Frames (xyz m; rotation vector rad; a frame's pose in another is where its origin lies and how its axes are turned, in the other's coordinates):
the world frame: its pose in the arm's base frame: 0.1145 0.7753 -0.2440 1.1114 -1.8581 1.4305
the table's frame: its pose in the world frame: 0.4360 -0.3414 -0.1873 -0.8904 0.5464 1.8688
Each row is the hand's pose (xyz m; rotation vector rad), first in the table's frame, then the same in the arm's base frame.
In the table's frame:
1: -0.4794 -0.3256 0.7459 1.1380 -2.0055 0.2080
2: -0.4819 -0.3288 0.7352 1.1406 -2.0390 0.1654
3: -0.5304 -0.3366 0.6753 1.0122 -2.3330 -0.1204
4: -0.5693 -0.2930 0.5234 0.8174 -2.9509 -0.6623
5: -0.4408 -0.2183 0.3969 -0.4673 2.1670 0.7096
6: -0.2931 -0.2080 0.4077 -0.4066 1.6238 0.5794
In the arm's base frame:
1: -0.1906 -0.0189 0.0300 0.0811 0.3925 -2.3149
2: -0.1883 -0.0171 0.0411 0.0231 0.3933 -2.3101
3: -0.1530 -0.0346 0.1078 -0.3698 0.4028 -2.1319
4: -0.0442 0.0079 0.2210 -1.0855 0.1591 -1.7078
5: 0.0145 0.1918 0.2499 -1.6950 -0.4545 -1.1758
6: -0.0398 0.3180 0.1934 -1.9336 -0.9845 -0.8336

